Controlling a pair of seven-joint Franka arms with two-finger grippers.
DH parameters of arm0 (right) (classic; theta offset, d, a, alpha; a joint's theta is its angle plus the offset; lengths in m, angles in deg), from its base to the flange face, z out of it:
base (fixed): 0 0 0 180
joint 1: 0 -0.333 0 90
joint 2: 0 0 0 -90
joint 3: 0 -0.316 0.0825 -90
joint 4: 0 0 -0.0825 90
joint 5: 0 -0.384 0 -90
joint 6: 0 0 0.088 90
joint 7: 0 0.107 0 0
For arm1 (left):
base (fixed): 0 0 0 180
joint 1: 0 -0.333 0 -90
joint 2: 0 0 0 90
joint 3: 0 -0.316 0.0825 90
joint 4: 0 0 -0.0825 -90
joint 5: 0 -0.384 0 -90
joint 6: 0 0 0.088 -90
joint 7: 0 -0.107 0 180
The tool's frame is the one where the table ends.
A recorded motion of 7 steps. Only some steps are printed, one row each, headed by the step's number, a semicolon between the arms.
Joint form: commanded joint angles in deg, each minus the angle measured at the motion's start. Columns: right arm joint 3, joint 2, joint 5, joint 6, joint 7, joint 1, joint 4; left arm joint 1, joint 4, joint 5, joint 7, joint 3, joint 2, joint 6.
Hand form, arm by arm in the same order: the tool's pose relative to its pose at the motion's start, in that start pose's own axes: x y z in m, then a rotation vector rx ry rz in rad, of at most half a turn. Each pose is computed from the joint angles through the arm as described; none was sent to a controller.
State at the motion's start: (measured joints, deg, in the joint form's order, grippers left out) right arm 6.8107 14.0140 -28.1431 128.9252 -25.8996 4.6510 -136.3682; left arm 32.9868 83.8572 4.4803 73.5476 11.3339 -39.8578 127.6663
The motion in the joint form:
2: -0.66 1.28 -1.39 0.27 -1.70 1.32 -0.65; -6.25 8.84 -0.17 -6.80 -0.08 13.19 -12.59
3: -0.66 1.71 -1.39 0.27 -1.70 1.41 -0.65; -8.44 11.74 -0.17 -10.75 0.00 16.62 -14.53
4: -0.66 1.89 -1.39 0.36 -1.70 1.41 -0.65; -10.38 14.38 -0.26 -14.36 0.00 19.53 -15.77
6: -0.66 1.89 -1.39 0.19 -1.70 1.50 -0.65; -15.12 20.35 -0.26 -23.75 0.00 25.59 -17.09
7: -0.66 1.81 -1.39 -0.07 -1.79 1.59 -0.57; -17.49 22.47 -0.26 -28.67 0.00 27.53 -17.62
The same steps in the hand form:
2: -0.0039 0.0096 0.0123 0.0223 -0.0143 0.0082; 0.0352 -0.0625 -0.0841 0.1348 -0.0081 0.0406
3: -0.0042 0.0116 0.0154 0.0229 -0.0207 0.0124; 0.0475 -0.0836 -0.1025 0.1560 -0.0124 0.0776
4: -0.0041 0.0122 0.0167 0.0223 -0.0222 0.0136; 0.0586 -0.1030 -0.1167 0.1710 -0.0142 0.1109
6: -0.0045 0.0127 0.0167 0.0241 -0.0242 0.0150; 0.0855 -0.1486 -0.1431 0.1869 -0.0199 0.1969
7: -0.0045 0.0128 0.0157 0.0264 -0.0251 0.0137; 0.1002 -0.1691 -0.1508 0.1938 -0.0285 0.2419

